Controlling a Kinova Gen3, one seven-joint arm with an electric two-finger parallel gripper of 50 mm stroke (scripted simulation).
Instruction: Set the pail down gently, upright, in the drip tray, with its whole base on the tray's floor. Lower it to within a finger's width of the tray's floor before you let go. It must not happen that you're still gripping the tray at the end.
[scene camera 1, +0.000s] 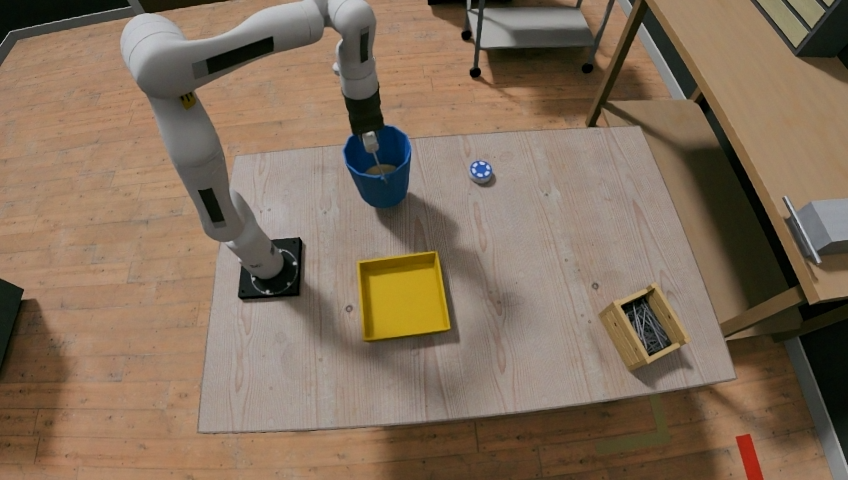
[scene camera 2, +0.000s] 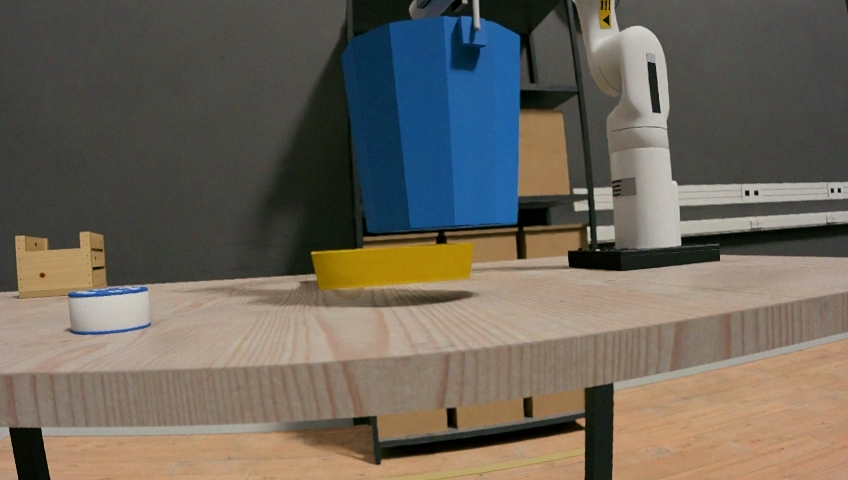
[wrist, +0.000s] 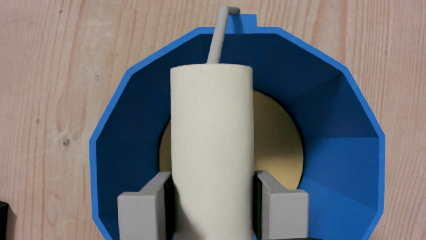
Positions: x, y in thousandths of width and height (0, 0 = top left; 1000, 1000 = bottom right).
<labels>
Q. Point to a blue pail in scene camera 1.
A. At 465, 314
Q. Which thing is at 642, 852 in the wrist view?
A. My gripper.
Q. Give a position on a yellow drip tray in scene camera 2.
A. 405, 561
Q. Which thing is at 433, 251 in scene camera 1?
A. My gripper.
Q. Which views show the yellow drip tray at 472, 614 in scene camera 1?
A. Scene camera 1 and scene camera 2 only.
</labels>
